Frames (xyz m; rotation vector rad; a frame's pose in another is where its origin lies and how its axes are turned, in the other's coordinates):
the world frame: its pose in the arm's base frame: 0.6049 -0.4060 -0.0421 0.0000 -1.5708 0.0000
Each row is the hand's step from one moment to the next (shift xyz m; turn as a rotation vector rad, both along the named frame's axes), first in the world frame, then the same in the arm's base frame.
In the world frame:
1: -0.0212 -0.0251 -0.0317 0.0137 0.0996 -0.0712
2: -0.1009 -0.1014 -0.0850 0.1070 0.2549 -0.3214
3: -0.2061 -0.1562 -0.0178 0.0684 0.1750 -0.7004
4: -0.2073 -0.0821 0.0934 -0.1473 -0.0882 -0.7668
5: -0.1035 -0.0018 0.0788 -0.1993 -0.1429 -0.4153
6: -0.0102 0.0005 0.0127 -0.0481 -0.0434 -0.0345
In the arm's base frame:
1: 0.0317 -0.0251 -0.0212 0.0712 0.0996 0.0137
2: 0.0850 -0.1014 -0.1009 0.3214 0.2549 0.1070
3: 0.0178 -0.1562 -0.2061 0.7004 0.1750 0.0684
4: -0.0934 -0.0821 -0.2073 0.7668 -0.0882 -0.1473
5: -0.0788 -0.0018 -0.1035 0.4153 -0.1429 -0.1993
6: -0.0127 0.0005 -0.0102 0.0345 -0.0434 -0.0481

